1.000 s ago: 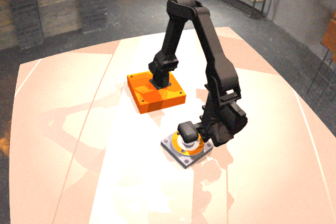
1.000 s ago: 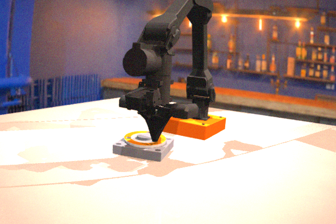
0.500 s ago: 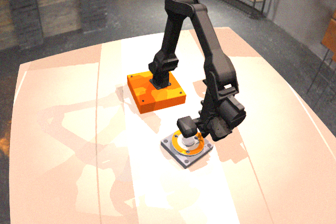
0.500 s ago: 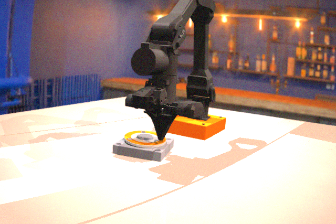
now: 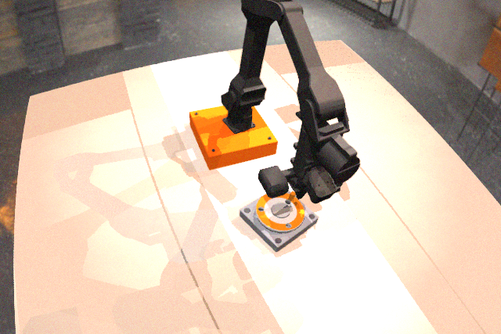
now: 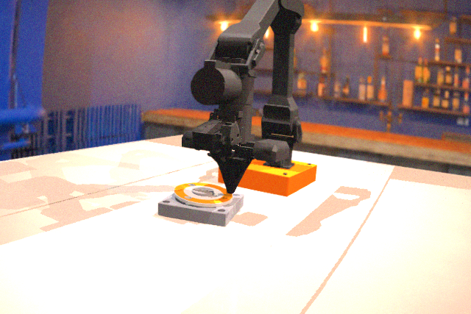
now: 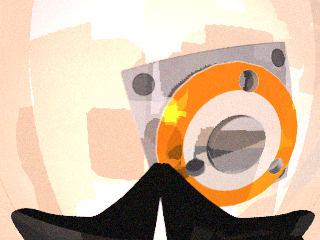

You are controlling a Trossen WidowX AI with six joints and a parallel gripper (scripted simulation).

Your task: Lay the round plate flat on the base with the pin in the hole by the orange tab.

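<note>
Now: the grey square base 50 mm to the right of my gripper tip and 20 mm below it.
</note>
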